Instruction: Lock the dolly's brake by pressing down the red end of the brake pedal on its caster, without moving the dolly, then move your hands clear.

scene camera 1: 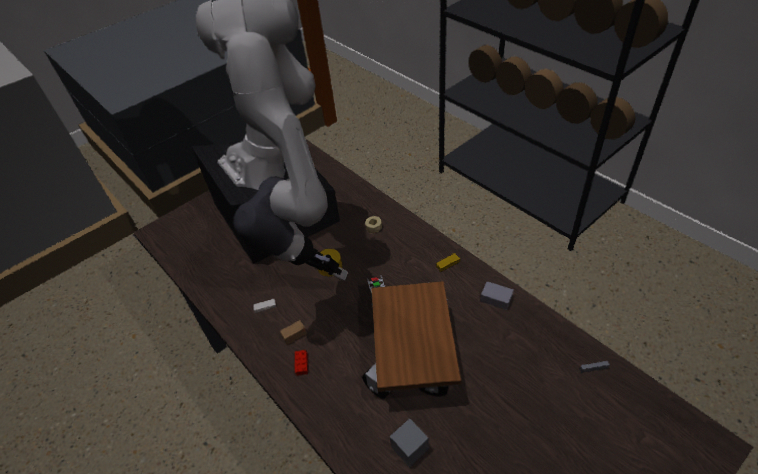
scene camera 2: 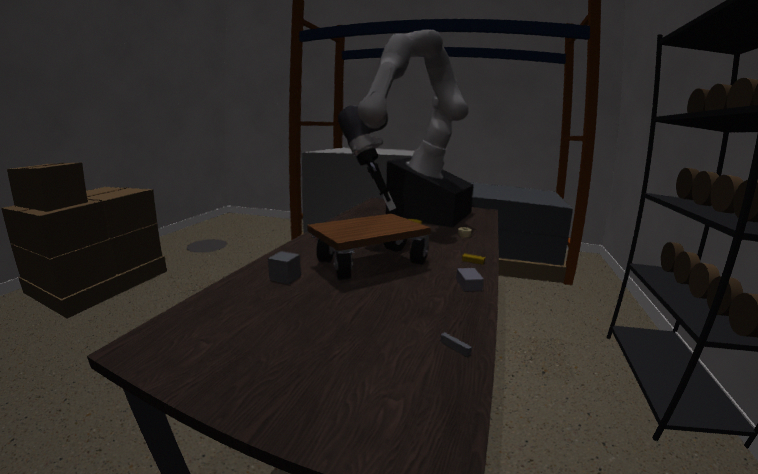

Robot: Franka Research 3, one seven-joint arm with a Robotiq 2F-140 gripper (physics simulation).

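I find a dolly in scene camera 1, and scene camera 2 shows me the dolly as well. On the dolly (scene camera 1: pixel 445 373) and (scene camera 2: pixel 339 238) are the same spot.
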